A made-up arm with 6 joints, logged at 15 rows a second.
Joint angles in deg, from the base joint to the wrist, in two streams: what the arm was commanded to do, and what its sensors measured. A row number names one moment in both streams.
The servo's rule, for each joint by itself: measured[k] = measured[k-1] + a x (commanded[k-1-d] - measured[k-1]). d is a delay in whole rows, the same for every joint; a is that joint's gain. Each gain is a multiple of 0.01, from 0.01 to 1. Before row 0 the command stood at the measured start. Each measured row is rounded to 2 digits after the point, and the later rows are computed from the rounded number. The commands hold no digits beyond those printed.
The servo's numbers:
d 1
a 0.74 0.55 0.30 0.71 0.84 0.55
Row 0, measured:
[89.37 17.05 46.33 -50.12 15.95 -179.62]
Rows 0 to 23, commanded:
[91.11 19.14 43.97 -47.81 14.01 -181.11]
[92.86 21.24 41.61 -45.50 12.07 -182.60]
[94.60 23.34 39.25 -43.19 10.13 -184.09]
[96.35 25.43 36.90 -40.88 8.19 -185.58]
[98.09 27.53 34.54 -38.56 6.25 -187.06]
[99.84 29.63 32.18 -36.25 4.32 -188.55]
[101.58 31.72 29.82 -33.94 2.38 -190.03]
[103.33 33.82 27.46 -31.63 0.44 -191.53]
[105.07 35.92 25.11 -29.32 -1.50 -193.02]
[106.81 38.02 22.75 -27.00 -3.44 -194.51]
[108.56 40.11 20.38 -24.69 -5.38 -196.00]
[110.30 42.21 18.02 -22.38 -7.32 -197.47]
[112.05 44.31 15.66 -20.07 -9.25 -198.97]
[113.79 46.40 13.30 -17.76 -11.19 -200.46]
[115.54 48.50 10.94 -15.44 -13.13 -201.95]
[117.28 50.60 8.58 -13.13 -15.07 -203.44]
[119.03 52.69 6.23 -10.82 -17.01 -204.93]
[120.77 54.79 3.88 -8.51 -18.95 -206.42]
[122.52 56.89 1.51 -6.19 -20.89 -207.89]
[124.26 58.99 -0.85 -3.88 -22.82 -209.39]
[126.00 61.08 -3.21 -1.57 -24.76 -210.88]
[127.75 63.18 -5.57 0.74 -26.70 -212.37]
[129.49 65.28 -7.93 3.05 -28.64 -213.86]
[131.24 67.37 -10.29 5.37 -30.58 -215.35]
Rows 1 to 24, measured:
[89.37 17.05 46.33 -50.12 15.95 -179.62]
[90.66 18.20 45.62 -48.48 14.32 -180.44]
[92.29 19.87 44.42 -46.36 12.43 -181.63]
[94.00 21.78 42.87 -44.11 10.50 -182.98]
[95.74 23.79 41.08 -41.82 8.56 -184.41]
[97.48 25.85 39.12 -39.51 6.62 -185.87]
[99.23 27.93 37.04 -37.20 4.69 -187.34]
[100.97 30.01 34.87 -34.89 2.75 -188.82]
[102.72 32.11 32.65 -32.58 0.81 -190.31]
[104.46 34.21 30.39 -30.27 -1.13 -191.80]
[106.20 36.31 28.10 -27.95 -3.07 -193.29]
[107.95 38.40 25.78 -25.64 -5.01 -194.78]
[109.69 40.50 23.45 -23.33 -6.95 -196.26]
[111.44 42.60 21.11 -21.02 -8.88 -197.75]
[113.18 44.69 18.77 -18.71 -10.82 -199.24]
[114.93 46.79 16.42 -16.39 -12.76 -200.73]
[116.67 48.89 14.07 -14.08 -14.70 -202.22]
[118.42 50.98 11.72 -11.77 -16.64 -203.71]
[120.16 53.08 9.37 -9.46 -18.58 -205.20]
[121.91 55.18 7.01 -7.14 -20.52 -206.68]
[123.65 57.28 4.65 -4.83 -22.45 -208.17]
[125.39 59.37 2.29 -2.52 -24.39 -209.66]
[127.14 61.47 -0.07 -0.21 -26.33 -211.15]
[128.88 63.57 -2.43 2.10 -28.27 -212.64]

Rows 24 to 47, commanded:
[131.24 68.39 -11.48 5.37 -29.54 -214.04]
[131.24 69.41 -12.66 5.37 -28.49 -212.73]
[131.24 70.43 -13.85 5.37 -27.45 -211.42]
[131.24 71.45 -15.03 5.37 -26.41 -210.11]
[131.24 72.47 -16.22 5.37 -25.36 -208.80]
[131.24 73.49 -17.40 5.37 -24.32 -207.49]
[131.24 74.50 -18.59 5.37 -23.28 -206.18]
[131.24 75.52 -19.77 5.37 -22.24 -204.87]
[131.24 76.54 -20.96 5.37 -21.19 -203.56]
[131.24 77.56 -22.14 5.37 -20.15 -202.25]
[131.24 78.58 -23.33 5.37 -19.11 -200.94]
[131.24 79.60 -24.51 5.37 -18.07 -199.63]
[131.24 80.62 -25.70 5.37 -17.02 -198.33]
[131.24 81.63 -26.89 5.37 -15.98 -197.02]
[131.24 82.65 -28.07 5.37 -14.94 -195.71]
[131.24 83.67 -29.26 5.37 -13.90 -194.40]
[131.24 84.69 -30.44 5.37 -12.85 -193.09]
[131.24 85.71 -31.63 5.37 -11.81 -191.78]
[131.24 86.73 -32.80 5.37 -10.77 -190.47]
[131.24 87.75 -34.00 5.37 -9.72 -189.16]
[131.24 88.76 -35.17 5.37 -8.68 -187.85]
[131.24 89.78 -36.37 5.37 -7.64 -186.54]
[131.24 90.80 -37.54 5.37 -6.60 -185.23]
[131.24 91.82 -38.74 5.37 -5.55 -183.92]
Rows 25 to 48, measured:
[130.63 65.66 -4.79 4.42 -30.21 -214.13]
[131.08 67.16 -6.80 5.09 -29.65 -214.08]
[131.20 68.40 -8.56 5.29 -28.68 -213.34]
[131.23 69.52 -10.15 5.35 -27.65 -212.28]
[131.24 70.58 -11.61 5.36 -26.61 -211.09]
[131.24 71.62 -12.99 5.37 -25.56 -209.83]
[131.24 72.65 -14.31 5.37 -24.52 -208.54]
[131.24 73.67 -15.59 5.37 -23.48 -207.24]
[131.24 74.69 -16.84 5.37 -22.44 -205.94]
[131.24 75.71 -18.08 5.37 -21.39 -204.63]
[131.24 76.73 -19.30 5.37 -20.35 -203.32]
[131.24 77.75 -20.51 5.37 -19.31 -202.01]
[131.24 78.77 -21.71 5.37 -18.27 -200.70]
[131.24 79.79 -22.91 5.37 -17.22 -199.40]
[131.24 80.80 -24.10 5.37 -16.18 -198.09]
[131.24 81.82 -25.29 5.37 -15.14 -196.78]
[131.24 82.84 -26.48 5.37 -14.10 -195.47]
[131.24 83.86 -27.67 5.37 -13.05 -194.16]
[131.24 84.88 -28.86 5.37 -12.01 -192.85]
[131.24 85.90 -30.04 5.37 -10.97 -191.54]
[131.24 86.92 -31.23 5.37 -9.92 -190.23]
[131.24 87.93 -32.41 5.37 -8.88 -188.92]
[131.24 88.95 -33.60 5.37 -7.84 -187.61]
[131.24 89.97 -34.78 5.37 -6.80 -186.30]

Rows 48 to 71, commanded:
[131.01 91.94 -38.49 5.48 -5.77 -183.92]
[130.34 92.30 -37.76 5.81 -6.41 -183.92]
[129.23 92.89 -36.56 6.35 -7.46 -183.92]
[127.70 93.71 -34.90 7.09 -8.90 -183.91]
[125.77 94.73 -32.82 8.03 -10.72 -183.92]
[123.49 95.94 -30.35 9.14 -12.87 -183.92]
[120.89 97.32 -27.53 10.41 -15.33 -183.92]
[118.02 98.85 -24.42 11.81 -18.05 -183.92]
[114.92 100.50 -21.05 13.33 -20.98 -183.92]
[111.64 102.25 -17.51 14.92 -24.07 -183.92]
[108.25 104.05 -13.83 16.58 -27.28 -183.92]
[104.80 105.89 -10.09 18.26 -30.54 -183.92]
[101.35 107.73 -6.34 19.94 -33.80 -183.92]
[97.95 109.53 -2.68 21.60 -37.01 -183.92]
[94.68 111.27 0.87 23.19 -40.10 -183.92]
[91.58 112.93 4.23 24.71 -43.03 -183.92]
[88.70 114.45 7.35 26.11 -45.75 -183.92]
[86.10 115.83 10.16 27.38 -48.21 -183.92]
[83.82 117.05 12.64 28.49 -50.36 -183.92]
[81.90 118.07 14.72 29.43 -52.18 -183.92]
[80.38 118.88 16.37 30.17 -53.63 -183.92]
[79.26 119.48 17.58 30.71 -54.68 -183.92]
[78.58 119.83 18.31 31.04 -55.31 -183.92]
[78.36 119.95 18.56 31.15 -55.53 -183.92]
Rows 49 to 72, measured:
[131.24 90.99 -35.97 5.37 -5.75 -184.99]
[131.07 91.51 -36.73 5.45 -5.77 -184.40]
[130.53 91.94 -37.04 5.71 -6.31 -184.14]
[129.57 92.46 -36.90 6.16 -7.28 -184.02]
[128.19 93.15 -36.30 6.82 -8.64 -183.96]
[126.40 94.02 -35.26 7.68 -10.39 -183.94]
[124.25 95.08 -33.79 8.72 -12.47 -183.93]
[121.76 96.31 -31.91 9.92 -14.87 -183.92]
[118.99 97.71 -29.66 11.26 -17.54 -183.92]
[115.98 99.24 -27.08 12.73 -20.43 -183.92]
[112.77 100.90 -24.21 14.28 -23.49 -183.92]
[109.43 102.63 -21.10 15.91 -26.67 -183.92]
[106.00 104.42 -17.80 17.58 -29.92 -183.92]
[102.56 106.24 -14.36 19.26 -33.18 -183.92]
[99.15 108.05 -10.86 20.92 -36.40 -183.92]
[95.84 109.82 -7.34 22.53 -39.51 -183.92]
[92.69 111.53 -3.87 24.08 -42.47 -183.92]
[89.74 113.14 -0.50 25.52 -45.23 -183.92]
[87.05 114.62 2.70 26.84 -47.73 -183.92]
[84.66 115.96 5.68 28.01 -49.94 -183.92]
[82.62 117.12 8.39 29.02 -51.82 -183.92]
[80.96 118.09 10.78 29.84 -53.34 -183.92]
[79.70 118.85 12.82 30.46 -54.47 -183.92]
[78.87 119.39 14.47 30.87 -55.18 -183.92]

